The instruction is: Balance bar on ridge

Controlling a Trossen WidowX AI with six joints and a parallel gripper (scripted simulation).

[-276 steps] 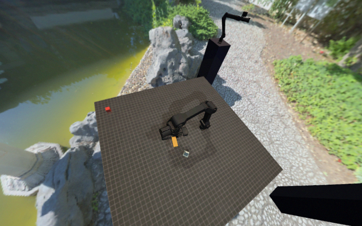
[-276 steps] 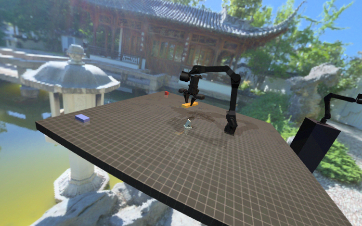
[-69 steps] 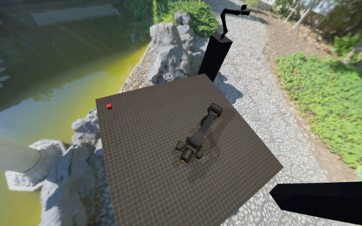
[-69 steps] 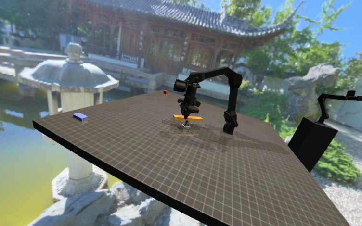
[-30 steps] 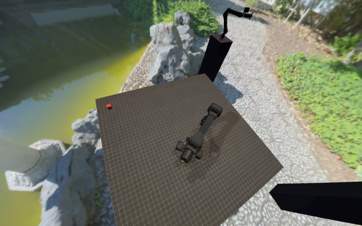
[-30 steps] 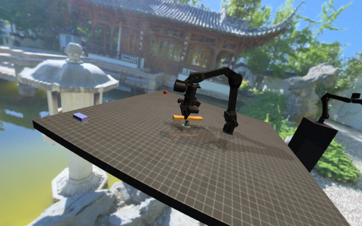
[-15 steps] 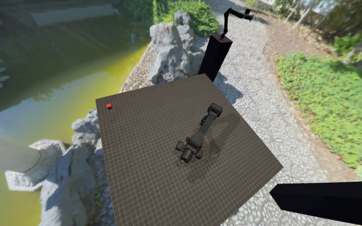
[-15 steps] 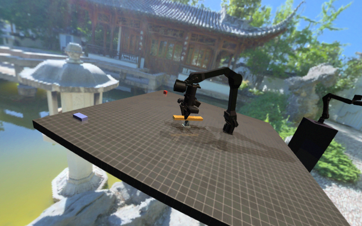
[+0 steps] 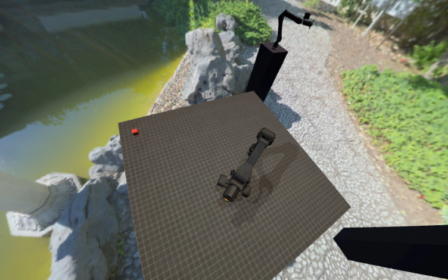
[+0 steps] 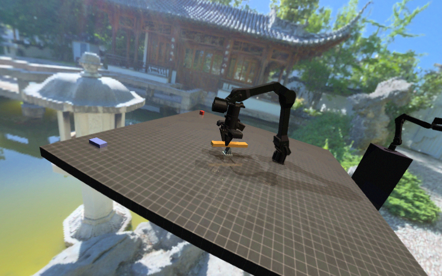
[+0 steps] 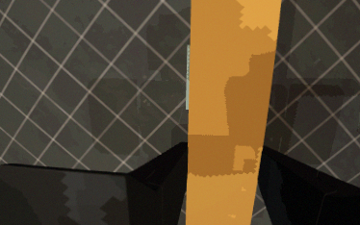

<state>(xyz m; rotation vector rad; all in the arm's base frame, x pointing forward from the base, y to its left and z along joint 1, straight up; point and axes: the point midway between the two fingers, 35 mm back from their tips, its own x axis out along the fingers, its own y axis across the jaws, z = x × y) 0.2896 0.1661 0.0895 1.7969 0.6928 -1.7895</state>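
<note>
My gripper tip is 20 mm to the left of the orange bar and 20 mm past it. The rest, counted from my gripper tip: small red cube: 670 mm to the right, 450 mm ahead, 40 mm below; then purple block: 450 mm ahead, 330 mm to the left, 50 mm below.
</note>
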